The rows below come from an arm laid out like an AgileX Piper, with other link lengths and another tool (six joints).
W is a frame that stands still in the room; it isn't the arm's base.
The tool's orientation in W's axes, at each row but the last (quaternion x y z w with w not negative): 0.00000 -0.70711 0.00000 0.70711; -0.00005 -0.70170 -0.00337 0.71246; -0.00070 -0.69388 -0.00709 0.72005; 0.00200 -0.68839 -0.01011 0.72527; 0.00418 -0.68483 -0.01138 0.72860; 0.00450 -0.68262 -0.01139 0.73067; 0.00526 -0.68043 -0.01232 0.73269; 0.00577 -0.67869 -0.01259 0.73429; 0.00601 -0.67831 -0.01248 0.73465; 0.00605 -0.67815 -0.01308 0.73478; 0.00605 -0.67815 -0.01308 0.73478; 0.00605 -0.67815 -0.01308 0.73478; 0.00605 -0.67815 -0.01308 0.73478
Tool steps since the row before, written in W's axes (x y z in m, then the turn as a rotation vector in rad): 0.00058 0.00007 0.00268 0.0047 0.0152 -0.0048; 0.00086 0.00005 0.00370 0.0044 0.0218 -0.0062; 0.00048 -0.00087 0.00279 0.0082 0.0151 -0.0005; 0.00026 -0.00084 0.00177 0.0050 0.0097 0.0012; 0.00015 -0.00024 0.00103 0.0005 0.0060 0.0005; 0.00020 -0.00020 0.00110 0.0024 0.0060 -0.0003; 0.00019 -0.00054 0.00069 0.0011 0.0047 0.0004; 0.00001 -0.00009 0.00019 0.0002 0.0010 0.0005; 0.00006 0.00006 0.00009 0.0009 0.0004 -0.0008; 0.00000 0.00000 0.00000 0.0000 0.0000 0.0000; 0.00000 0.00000 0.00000 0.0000 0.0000 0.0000; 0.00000 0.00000 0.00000 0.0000 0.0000 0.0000; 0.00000 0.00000 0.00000 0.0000 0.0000 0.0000
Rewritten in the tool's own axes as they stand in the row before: 0.00268 0.00007 -0.00058 -0.0048 0.0152 -0.0047; 0.00371 0.00007 -0.00080 -0.0062 0.0218 -0.0044; 0.00281 -0.00084 -0.00039 -0.0003 0.0152 -0.0080; 0.00180 -0.00081 -0.00018 0.0013 0.0098 -0.0048; 0.00104 -0.00022 -0.00009 0.0004 0.0060 -0.0004; 0.00112 -0.00017 -0.00013 -0.0003 0.0060 -0.0024; 0.00072 -0.00052 -0.00014 0.0004 0.0047 -0.0010; 0.00019 -0.00009 0.00000 0.0005 0.0010 -0.0002; 0.00009 0.00006 -0.00005 -0.0007 0.0004 -0.0010; 0.00000 0.00000 0.00000 0.0000 0.0000 0.0000; 0.00000 0.00000 0.00000 0.0000 0.0000 0.0000; 0.00000 0.00000 0.00000 0.0000 0.0000 0.0000; 0.00000 0.00000 0.00000 0.0000 0.0000 0.0000
